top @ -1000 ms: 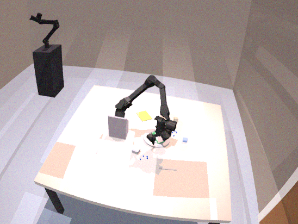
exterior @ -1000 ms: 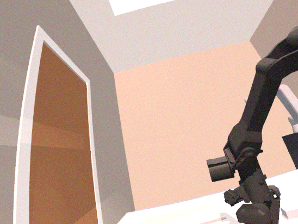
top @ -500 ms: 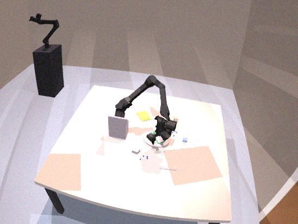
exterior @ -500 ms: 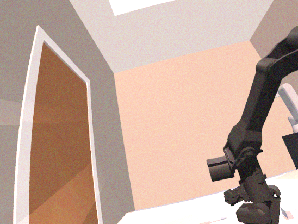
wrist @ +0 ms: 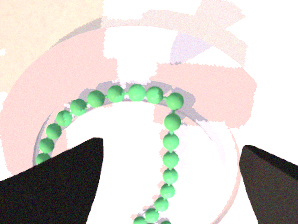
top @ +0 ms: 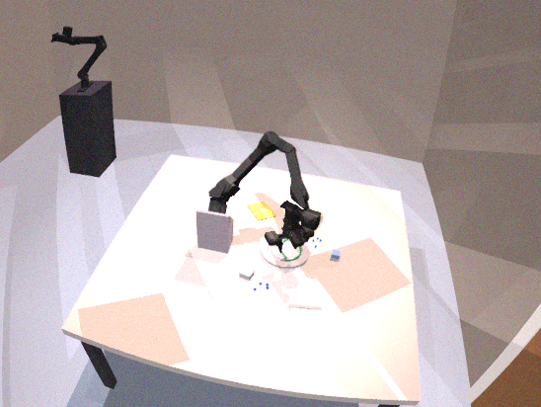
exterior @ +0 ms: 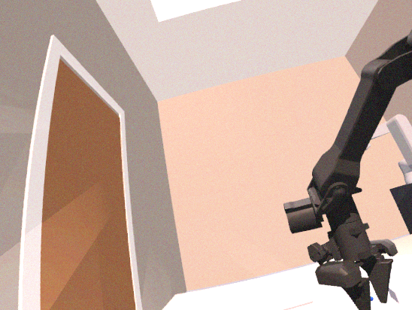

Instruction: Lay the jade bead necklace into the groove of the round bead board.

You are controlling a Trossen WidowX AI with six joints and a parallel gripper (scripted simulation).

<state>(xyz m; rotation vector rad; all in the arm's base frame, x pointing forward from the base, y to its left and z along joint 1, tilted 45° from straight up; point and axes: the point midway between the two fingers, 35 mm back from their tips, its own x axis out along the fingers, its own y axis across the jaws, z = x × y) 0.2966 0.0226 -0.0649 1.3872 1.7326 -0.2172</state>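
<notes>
Now: gripper tip 1 cm past the round white bead board, 5 cm to the right of it and 4 cm above it. Also, from my gripper tip: thin rod: 10 cm ahead, 24 cm to the right, 5 cm below; blue block: 20 cm ahead, 8 cm to the left, 4 cm below; cream block: 11 cm ahead, 30 cm to the left, 4 cm below.
</notes>
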